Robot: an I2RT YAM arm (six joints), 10 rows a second.
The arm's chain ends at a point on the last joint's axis. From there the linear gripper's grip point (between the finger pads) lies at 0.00 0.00 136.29 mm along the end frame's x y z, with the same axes.
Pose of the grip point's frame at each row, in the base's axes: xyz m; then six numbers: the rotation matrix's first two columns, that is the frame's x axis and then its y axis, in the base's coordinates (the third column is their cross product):
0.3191, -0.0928, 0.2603, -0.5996, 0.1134, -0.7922, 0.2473, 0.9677, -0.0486
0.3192, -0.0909, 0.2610, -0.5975, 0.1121, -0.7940, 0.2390, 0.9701, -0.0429
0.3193, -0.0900, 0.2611, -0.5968, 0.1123, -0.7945, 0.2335, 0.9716, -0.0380
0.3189, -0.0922, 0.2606, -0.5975, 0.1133, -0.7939, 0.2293, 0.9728, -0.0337
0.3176, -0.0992, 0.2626, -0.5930, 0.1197, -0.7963, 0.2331, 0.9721, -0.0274
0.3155, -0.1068, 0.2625, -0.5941, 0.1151, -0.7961, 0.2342, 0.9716, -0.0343
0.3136, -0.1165, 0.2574, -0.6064, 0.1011, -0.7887, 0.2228, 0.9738, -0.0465
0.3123, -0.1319, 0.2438, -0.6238, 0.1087, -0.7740, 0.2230, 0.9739, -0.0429
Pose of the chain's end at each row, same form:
0.2154, -0.0621, 0.3432, -0.5996, 0.1134, -0.7922, 0.2473, 0.9677, -0.0486
0.2149, -0.0615, 0.3436, -0.5975, 0.1121, -0.7940, 0.2390, 0.9701, -0.0429
0.2147, -0.0616, 0.3437, -0.5968, 0.1123, -0.7945, 0.2335, 0.9716, -0.0380
0.2142, -0.0646, 0.3434, -0.5975, 0.1133, -0.7939, 0.2293, 0.9728, -0.0337
0.2125, -0.0717, 0.3450, -0.5930, 0.1197, -0.7963, 0.2331, 0.9721, -0.0274
0.2106, -0.0786, 0.3448, -0.5941, 0.1151, -0.7961, 0.2342, 0.9716, -0.0343
0.2096, -0.0887, 0.3410, -0.6064, 0.1011, -0.7887, 0.2228, 0.9738, -0.0465
0.2102, -0.1047, 0.3299, -0.6238, 0.1087, -0.7740, 0.2230, 0.9739, -0.0429

